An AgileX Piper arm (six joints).
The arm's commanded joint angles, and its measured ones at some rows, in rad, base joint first. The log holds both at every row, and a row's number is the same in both.
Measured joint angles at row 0:
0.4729, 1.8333, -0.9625, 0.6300, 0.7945, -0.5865
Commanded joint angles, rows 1 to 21:
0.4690, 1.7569, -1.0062, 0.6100, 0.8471, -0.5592
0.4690, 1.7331, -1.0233, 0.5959, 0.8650, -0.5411
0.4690, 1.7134, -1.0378, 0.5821, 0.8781, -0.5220
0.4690, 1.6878, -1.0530, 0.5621, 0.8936, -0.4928
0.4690, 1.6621, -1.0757, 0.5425, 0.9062, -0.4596
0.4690, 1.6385, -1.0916, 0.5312, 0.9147, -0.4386
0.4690, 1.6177, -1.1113, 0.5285, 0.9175, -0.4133
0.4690, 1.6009, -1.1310, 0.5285, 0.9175, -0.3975
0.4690, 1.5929, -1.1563, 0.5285, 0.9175, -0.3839
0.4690, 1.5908, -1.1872, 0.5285, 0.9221, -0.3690
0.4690, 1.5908, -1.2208, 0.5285, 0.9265, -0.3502
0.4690, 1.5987, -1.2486, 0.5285, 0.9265, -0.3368
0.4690, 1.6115, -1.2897, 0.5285, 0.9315, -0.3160
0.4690, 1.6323, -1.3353, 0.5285, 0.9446, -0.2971
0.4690, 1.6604, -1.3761, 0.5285, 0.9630, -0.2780
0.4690, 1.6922, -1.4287, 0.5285, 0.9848, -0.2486
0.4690, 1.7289, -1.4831, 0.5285, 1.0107, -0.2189
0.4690, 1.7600, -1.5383, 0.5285, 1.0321, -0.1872
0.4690, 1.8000, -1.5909, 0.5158, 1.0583, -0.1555
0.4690, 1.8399, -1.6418, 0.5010, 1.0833, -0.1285
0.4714, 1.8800, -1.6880, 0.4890, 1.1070, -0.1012
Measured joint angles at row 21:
0.4729, 1.7476, -1.5190, 0.5325, 1.0124, -0.2089
